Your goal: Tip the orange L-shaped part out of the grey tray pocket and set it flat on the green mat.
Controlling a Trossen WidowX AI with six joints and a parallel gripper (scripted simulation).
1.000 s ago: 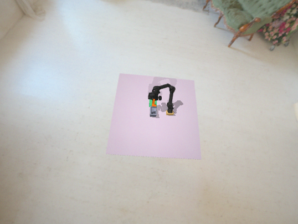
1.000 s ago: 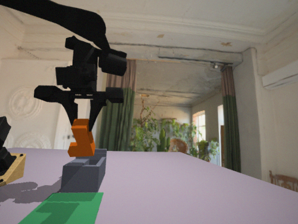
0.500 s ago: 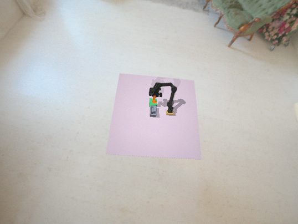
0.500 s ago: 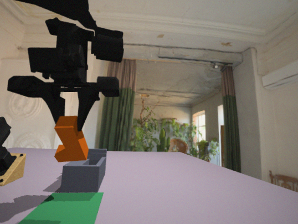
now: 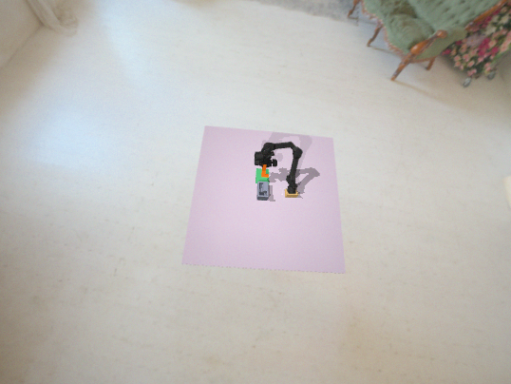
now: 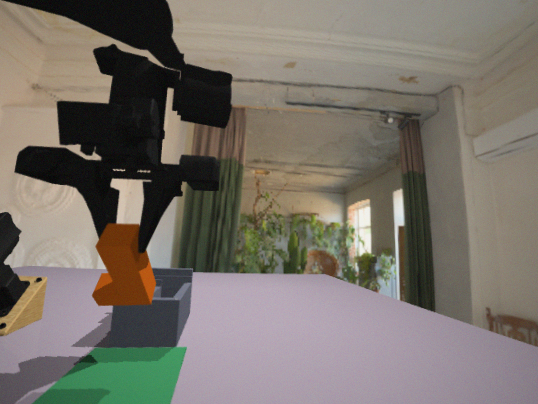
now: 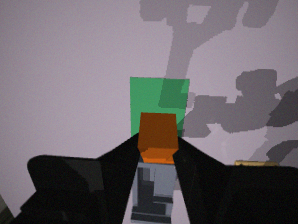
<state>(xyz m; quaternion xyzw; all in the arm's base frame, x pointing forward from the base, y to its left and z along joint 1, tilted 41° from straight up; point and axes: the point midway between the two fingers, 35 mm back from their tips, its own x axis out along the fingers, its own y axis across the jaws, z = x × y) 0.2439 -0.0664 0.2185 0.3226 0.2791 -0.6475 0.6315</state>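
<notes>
Now: gripper tip 2 cm to the right of the green mat and 15 cm above it. From my gripper tip the other things lie so: orange L-shaped part 1 cm behind, 3 cm to the left, 3 cm below.
</notes>
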